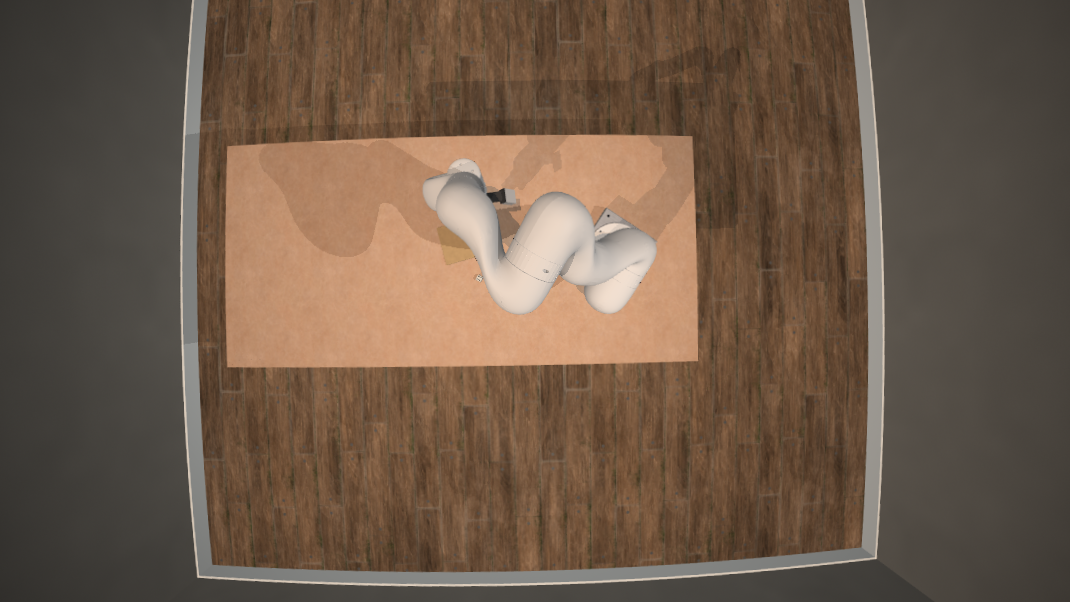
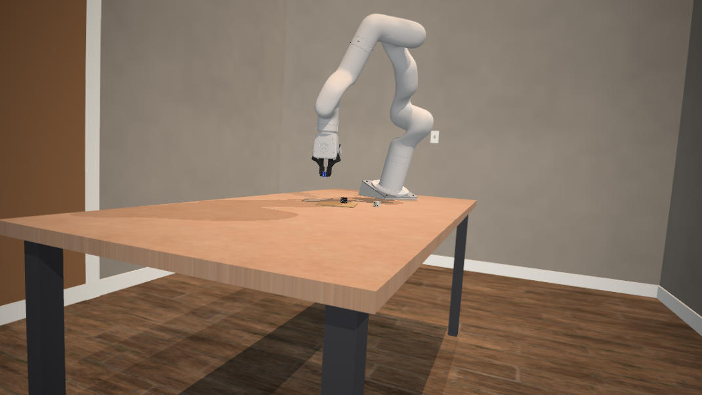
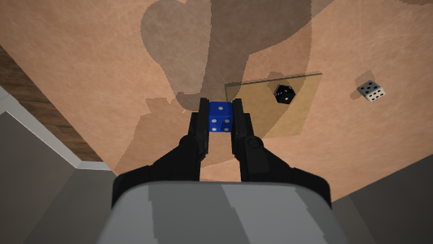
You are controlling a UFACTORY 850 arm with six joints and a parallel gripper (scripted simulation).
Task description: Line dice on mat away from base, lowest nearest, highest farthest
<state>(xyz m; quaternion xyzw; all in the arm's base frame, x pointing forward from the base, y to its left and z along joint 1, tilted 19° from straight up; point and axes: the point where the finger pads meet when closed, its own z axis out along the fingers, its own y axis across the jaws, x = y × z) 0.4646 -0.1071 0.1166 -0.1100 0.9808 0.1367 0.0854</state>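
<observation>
My hand is 70 mm short of the mat, 110 mm to the right of it and 120 mm above it. From my hand the other things lie so: black die (20 mm ahead, 110 mm to the left, 110 mm below); blue die (10 mm below); white die (20 mm behind, 230 mm to the left, 110 mm below).
</observation>
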